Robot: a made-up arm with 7 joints. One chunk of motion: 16 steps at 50 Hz.
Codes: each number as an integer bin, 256 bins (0 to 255) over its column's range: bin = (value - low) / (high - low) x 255, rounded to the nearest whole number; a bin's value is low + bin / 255 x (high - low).
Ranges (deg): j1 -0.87..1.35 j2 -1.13..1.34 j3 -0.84..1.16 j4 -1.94..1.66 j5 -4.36..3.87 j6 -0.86..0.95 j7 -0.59..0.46
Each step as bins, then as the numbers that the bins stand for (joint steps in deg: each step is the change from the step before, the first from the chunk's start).
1 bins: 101 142 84 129 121 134 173
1 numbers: 0.009 0.245 -0.181 -0.119 -0.455 0.091 0.122
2 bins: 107 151 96 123 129 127 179
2 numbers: 0.062 0.333 -0.087 -0.204 -0.197 0.041 0.147
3 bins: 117 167 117 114 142 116 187
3 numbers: 0.149 0.488 0.078 -0.331 0.223 -0.037 0.180
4 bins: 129 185 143 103 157 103 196
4 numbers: 0.253 0.662 0.282 -0.486 0.707 -0.129 0.217
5 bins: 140 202 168 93 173 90 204
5 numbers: 0.349 0.827 0.478 -0.627 1.223 -0.221 0.250
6 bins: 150 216 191 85 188 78 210
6 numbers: 0.436 0.962 0.658 -0.740 1.708 -0.306 0.275
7 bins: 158 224 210 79 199 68 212
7 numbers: 0.506 1.040 0.807 -0.825 2.063 -0.377 0.283
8 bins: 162 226 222 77 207 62 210
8 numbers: 0.540 1.059 0.901 -0.853 2.321 -0.420 0.275
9 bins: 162 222 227 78 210 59 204
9 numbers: 0.540 1.020 0.940 -0.839 2.418 -0.441 0.250
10 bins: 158 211 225 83 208 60 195
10 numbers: 0.506 0.914 0.925 -0.768 2.353 -0.434 0.213
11 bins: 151 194 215 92 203 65 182
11 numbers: 0.445 0.749 0.846 -0.641 2.192 -0.399 0.159
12 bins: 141 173 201 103 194 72 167
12 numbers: 0.358 0.546 0.736 -0.486 1.901 -0.349 0.098
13 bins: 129 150 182 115 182 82 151
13 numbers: 0.253 0.323 0.587 -0.316 1.514 -0.278 0.032
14 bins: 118 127 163 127 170 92 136
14 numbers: 0.157 0.100 0.438 -0.147 1.127 -0.207 -0.030
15 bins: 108 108 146 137 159 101 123
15 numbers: 0.070 -0.084 0.305 -0.006 0.772 -0.143 -0.084
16 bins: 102 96 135 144 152 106 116
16 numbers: 0.018 -0.200 0.219 0.093 0.546 -0.108 -0.112
